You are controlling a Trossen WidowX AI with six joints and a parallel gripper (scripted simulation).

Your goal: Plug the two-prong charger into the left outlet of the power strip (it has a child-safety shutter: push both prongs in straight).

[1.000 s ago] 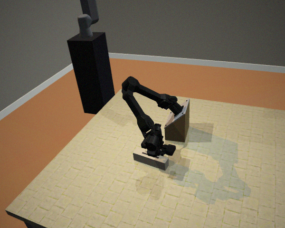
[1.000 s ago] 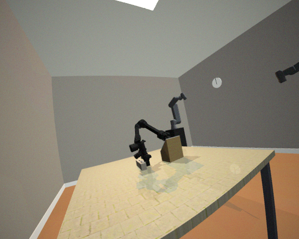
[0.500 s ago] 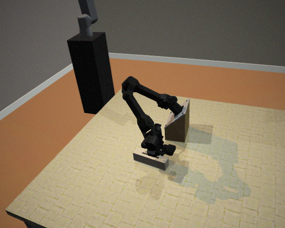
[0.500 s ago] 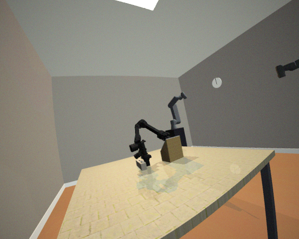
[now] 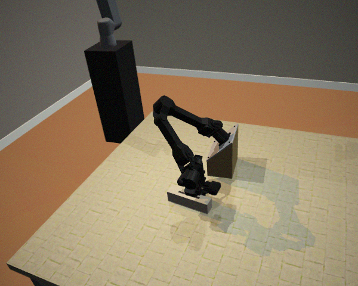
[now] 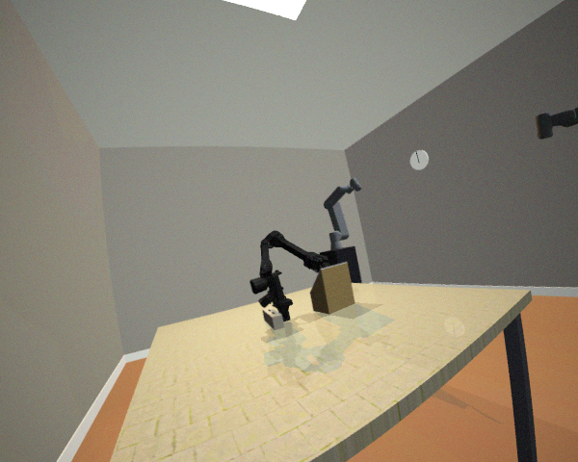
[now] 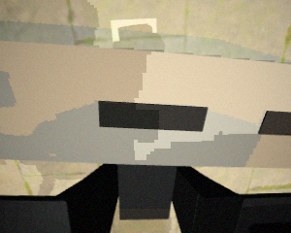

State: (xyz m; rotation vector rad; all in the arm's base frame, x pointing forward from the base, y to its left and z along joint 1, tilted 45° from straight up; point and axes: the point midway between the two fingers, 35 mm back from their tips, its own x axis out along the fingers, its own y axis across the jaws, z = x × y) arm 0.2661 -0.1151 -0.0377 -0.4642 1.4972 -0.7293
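Now: gripper tip 20 mm short of the two-prong charger and 10 mm below it.
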